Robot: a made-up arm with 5 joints.
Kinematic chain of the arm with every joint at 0, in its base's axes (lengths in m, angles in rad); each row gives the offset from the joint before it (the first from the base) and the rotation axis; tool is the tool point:
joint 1: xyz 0 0 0.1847 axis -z
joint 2: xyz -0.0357 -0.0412 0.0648 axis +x
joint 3: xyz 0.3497 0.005 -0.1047 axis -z
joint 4: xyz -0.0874 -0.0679 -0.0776 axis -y
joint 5: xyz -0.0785 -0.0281 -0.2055 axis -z
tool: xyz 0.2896 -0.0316 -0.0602
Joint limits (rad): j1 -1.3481..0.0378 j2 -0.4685..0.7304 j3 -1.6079..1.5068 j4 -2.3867..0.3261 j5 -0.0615..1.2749
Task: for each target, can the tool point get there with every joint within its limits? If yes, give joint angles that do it. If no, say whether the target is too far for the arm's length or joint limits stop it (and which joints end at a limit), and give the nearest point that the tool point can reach.
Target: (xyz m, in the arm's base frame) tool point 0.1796 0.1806 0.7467
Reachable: no: joint limits stop it (at a limit: joint 1, joint 2, joint 3, joint 4) | nearest point 0.1692 0.3533 0.4296 | short by 0.361 m
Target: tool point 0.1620 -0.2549 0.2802
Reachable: yes | joints -0.9466 -0.3779 0.3297 -2.1811 1.0574
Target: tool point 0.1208 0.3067 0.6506
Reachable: no: joint limits stop it (at a limit: joint 1, joint 2, joint 3, joint 4) | nearest point 0.1172 0.3415 0.4277 | short by 0.226 m
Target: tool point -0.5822 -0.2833 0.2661
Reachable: no: joint limits stop it (at a limit: joint 1, joint 2, joint 5) | nearest point -0.3550 -0.0511 0.2180 | short by 0.328 m
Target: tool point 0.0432 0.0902 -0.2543
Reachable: yes | joints -0.6371 0.2077 0.7793 -0.8220 0.1652
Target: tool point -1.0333 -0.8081 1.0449
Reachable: no: too far | nearest point -0.3099 -0.0220 0.3667 | short by 1.265 m
